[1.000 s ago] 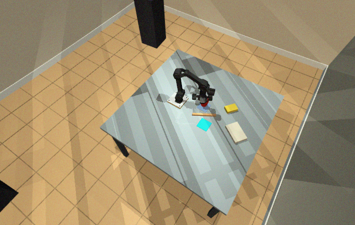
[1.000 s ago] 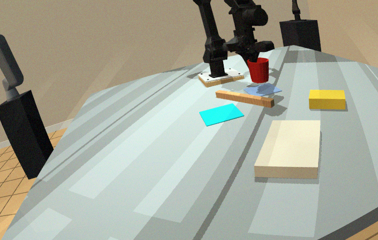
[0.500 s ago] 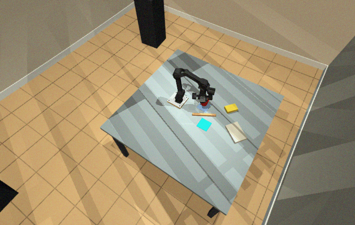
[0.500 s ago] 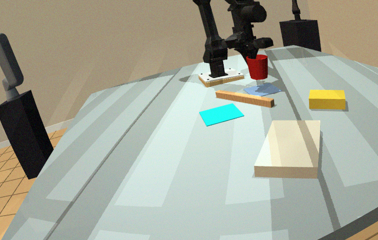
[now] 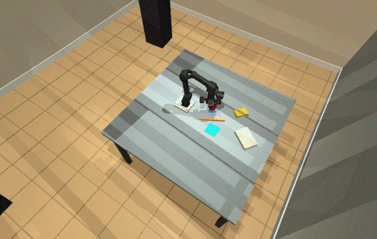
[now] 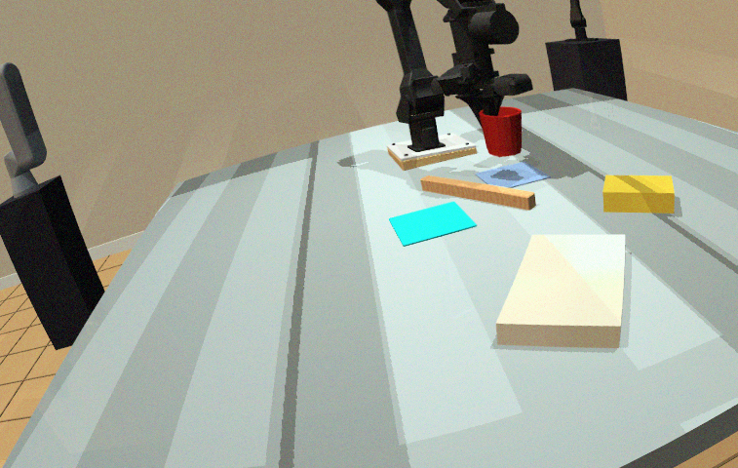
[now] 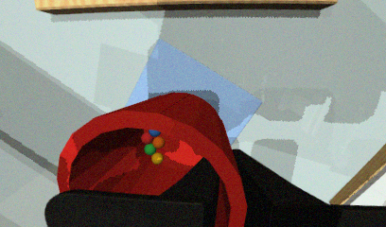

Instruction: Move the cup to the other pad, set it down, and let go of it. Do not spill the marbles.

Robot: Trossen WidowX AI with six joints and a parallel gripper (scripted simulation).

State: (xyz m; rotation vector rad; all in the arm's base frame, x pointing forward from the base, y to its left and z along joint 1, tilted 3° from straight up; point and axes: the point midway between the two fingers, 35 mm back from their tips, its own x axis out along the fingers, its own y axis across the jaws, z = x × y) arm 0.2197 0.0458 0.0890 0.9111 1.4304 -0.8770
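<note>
The cyan pad lies 12 cm ahead of my gripper tip, 17 cm to the right of it and 9 cm below it. Also, from my gripper tip: red cup (3 cm ahead, 1 cm to the left); then wooden bar (7 cm ahead, 7 cm to the right, 8 cm below); then pale blue pad (3 cm ahead, 2 cm to the left, 9 cm below).
</note>
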